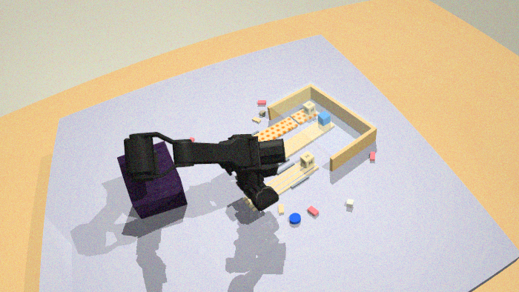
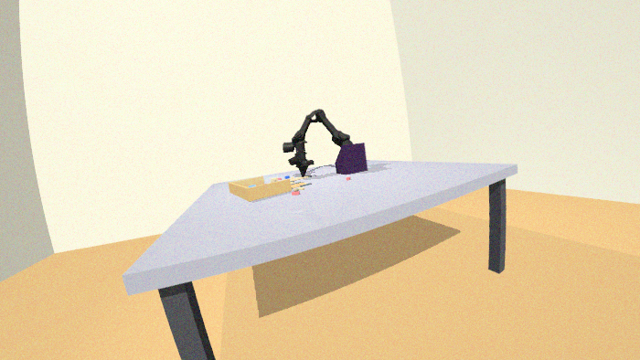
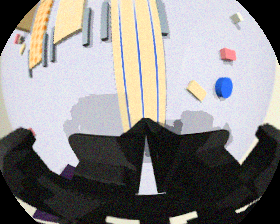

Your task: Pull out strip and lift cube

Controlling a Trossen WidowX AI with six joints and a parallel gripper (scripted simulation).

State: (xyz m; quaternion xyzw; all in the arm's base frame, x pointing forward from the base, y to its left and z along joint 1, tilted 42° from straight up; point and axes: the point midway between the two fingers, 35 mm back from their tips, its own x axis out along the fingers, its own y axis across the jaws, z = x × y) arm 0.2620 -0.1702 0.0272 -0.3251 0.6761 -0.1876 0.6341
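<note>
My gripper tip is now 9 cm short of the strip and 3 cm to the right of it. From my gripper tip the other things lie so: blue disc (7 cm ahead, 11 cm to the right).
</note>
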